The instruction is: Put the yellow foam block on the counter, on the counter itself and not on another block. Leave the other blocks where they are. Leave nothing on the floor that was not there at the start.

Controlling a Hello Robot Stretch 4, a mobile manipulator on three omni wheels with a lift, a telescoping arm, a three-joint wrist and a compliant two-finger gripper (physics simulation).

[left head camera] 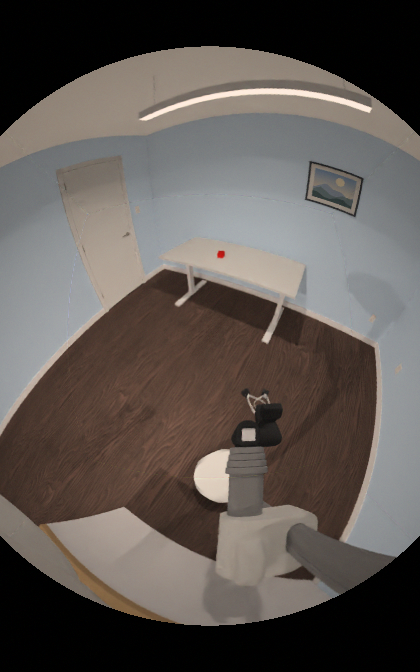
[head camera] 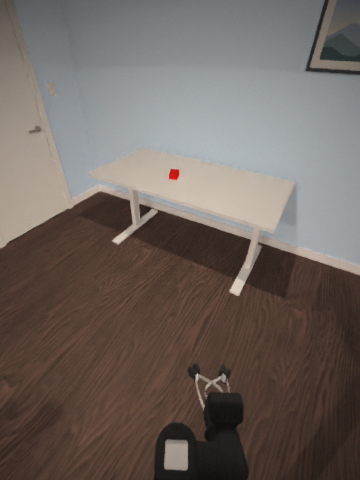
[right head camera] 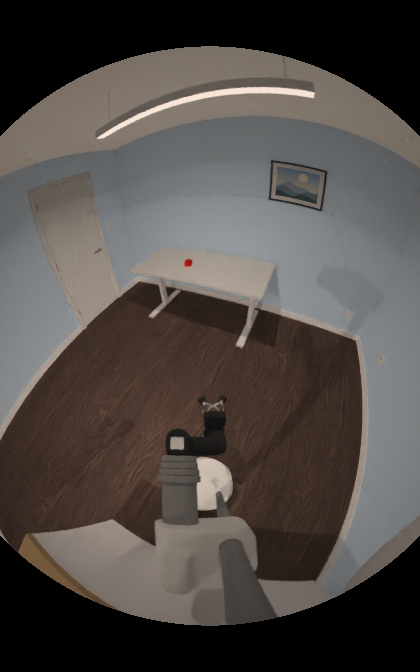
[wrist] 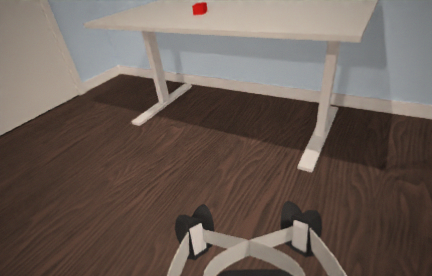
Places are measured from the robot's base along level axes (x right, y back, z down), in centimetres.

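Pixels of known places: gripper, fingertip midpoint: (head camera: 208,367) (wrist: 246,220).
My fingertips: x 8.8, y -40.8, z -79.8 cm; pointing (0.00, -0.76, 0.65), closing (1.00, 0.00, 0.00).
Note:
Behind a point stands the place of what it marks.
The yellow foam block does not show in any of the views. A small red block (head camera: 174,174) @[y -189.6, x -7.9, z -73.3 cm] (left head camera: 221,254) (right head camera: 188,262) (wrist: 199,8) @[y -189.4, x -8.2, z -72.4 cm] lies on the white table against the far wall. My gripper (head camera: 210,372) @[y -40.8, x 8.8, z -79.8 cm] (left head camera: 255,393) (right head camera: 213,400) (wrist: 246,220) @[y -40.8, x 8.8, z -79.8 cm] is open and empty, with its fingers wide apart above the dark wood floor, well short of the table. The counter shows in part at the bottom left of the left and right head views: a pale side panel (left head camera: 120,545) (right head camera: 105,555) with a brown top edge (left head camera: 82,575) (right head camera: 55,567). Most of its top is out of view.
The white table (head camera: 225,197) @[y -162.3, x 29.6, z -69.3 cm] (left head camera: 265,270) (right head camera: 230,275) (wrist: 280,20) @[y -157.7, x 31.2, z -69.3 cm] has two legs with long feet (head camera: 242,277) (wrist: 312,150) reaching toward me. A door (head camera: 25,135) @[y -236.1, x -147.1, z -86.5 cm] (left head camera: 102,235) (right head camera: 72,250) is at the left. My round white base part (left head camera: 212,475) (right head camera: 215,482) is below the arm.

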